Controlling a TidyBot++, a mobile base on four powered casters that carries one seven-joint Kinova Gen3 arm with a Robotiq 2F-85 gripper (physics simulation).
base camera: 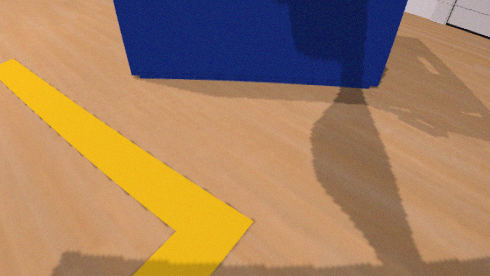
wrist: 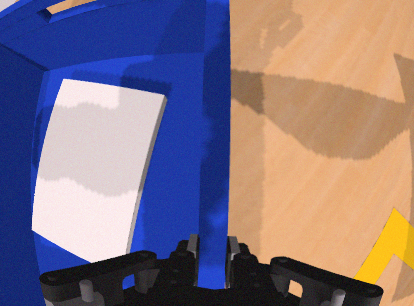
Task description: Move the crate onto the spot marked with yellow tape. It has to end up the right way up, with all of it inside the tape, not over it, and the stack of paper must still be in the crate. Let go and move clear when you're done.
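Frame: origin at the arm's base, x ahead, y left, z up, level; metres.
Seen in the pictures: gripper, fingertip midpoint: (wrist: 212,247).
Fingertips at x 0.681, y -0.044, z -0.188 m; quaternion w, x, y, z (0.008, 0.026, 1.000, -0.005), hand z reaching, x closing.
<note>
Pixels of each thing's top centre, then the offset from my fingertips to it. Level surfaces: height alone.
- blue crate, middle of its top: (wrist: 12,246) 0.191 m ahead, 0.023 m left, 0.012 m up
- paper, middle of its top: (wrist: 81,171) 0.214 m ahead, 0.052 m right, 0.167 m down
- Wooden floor, its level: 0.208 m down
The blue crate (base camera: 240,40) (wrist: 172,165) is upright, with one wall facing the base camera. The white stack of paper (wrist: 95,145) lies flat on the crate's floor in the wrist view. My gripper (wrist: 212,247) is shut on the crate's near wall, one finger inside and one outside. The yellow tape (base camera: 125,160) (wrist: 395,232) shows a corner and a long strip at the left in the base camera view, and a corner at the lower right in the wrist view. The crate's visible lower edge is apart from this tape. The crate's top is out of the base camera view.
A pale wall or cabinet (base camera: 472,17) stands at the far upper right in the base camera view. Wooden floor (base camera: 280,160) (wrist: 310,200) lies between the crate and the tape, with shadows of the arm and base across it.
</note>
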